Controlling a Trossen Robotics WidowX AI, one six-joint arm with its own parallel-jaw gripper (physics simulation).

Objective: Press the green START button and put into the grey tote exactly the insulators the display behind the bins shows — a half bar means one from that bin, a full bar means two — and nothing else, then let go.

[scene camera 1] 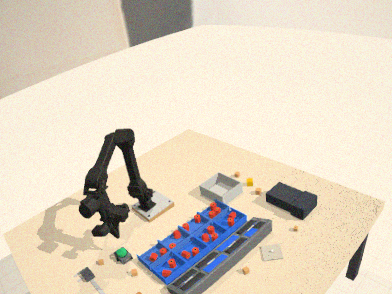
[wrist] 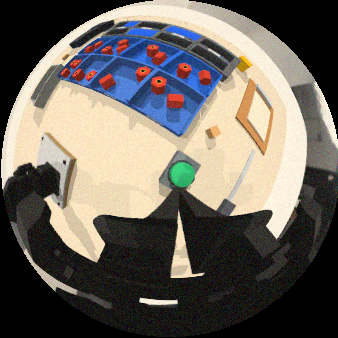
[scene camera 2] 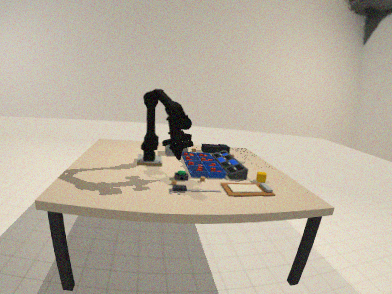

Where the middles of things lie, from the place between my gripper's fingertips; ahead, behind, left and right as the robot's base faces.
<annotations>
I see my gripper 34 cm short of the display [wrist: 226,72], 21 cm to the right of it and 6 cm above it. From my hand the other things lie so: grey tote [scene camera 1: 221,187] (8 cm ahead, 52 cm to the left, 6 cm below); then black box [scene camera 1: 299,203] (40 cm ahead, 61 cm to the left, 6 cm below).
</annotations>
